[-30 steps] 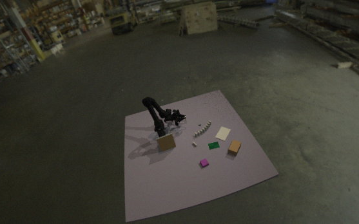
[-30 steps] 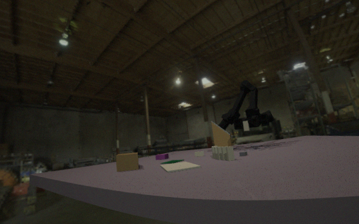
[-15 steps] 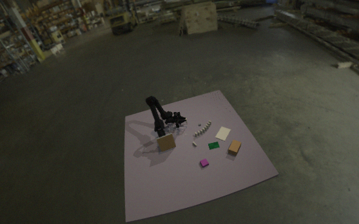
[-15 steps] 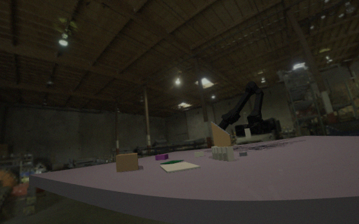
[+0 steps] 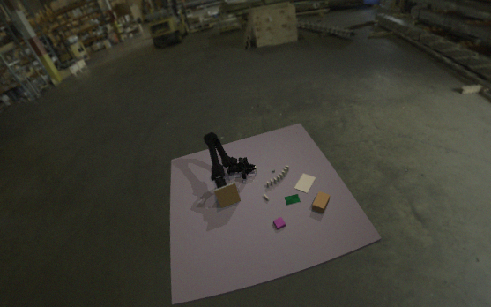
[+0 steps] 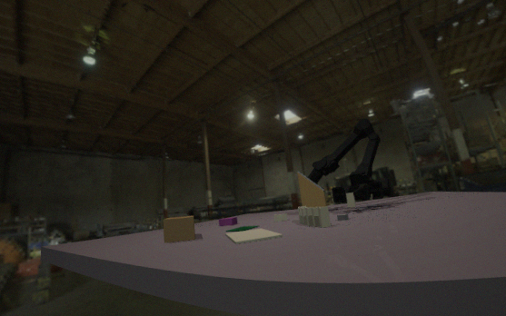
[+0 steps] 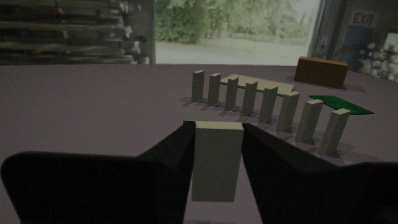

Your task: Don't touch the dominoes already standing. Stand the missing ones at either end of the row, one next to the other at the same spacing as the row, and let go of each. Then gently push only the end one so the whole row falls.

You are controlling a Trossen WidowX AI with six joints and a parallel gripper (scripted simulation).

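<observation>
My gripper tip is now 12 cm short of the small dark piece, 6 cm above it and 4 cm to the left of it. Also, from my gripper tip: magenta block 49 cm to the right, 5 cm below, 3 cm behind; cream flat tile 28 cm ahead, 27 cm to the right, 7 cm below; green flat tile 36 cm to the right, 13 cm ahead, 7 cm below.
</observation>
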